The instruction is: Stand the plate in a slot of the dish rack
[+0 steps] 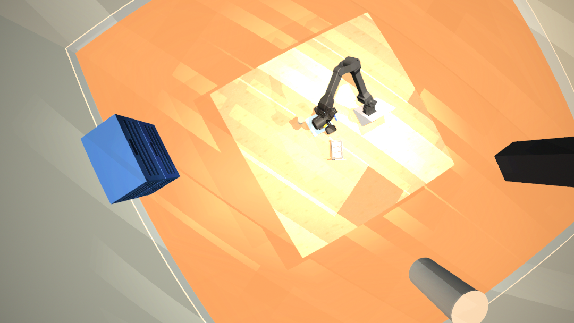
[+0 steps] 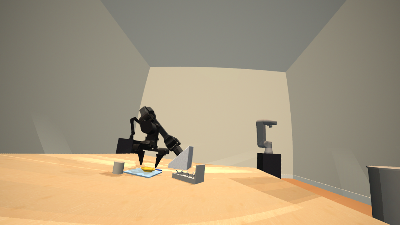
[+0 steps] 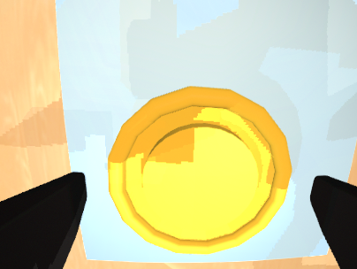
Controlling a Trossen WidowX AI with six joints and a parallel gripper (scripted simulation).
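My gripper tip is 20 mm above the yellow plate. The rest, counted from my gripper tip: grey dish rack 10 mm ahead, 210 mm to the left, 10 mm below; light blue mat 20 mm ahead, 10 mm to the right, 30 mm below.
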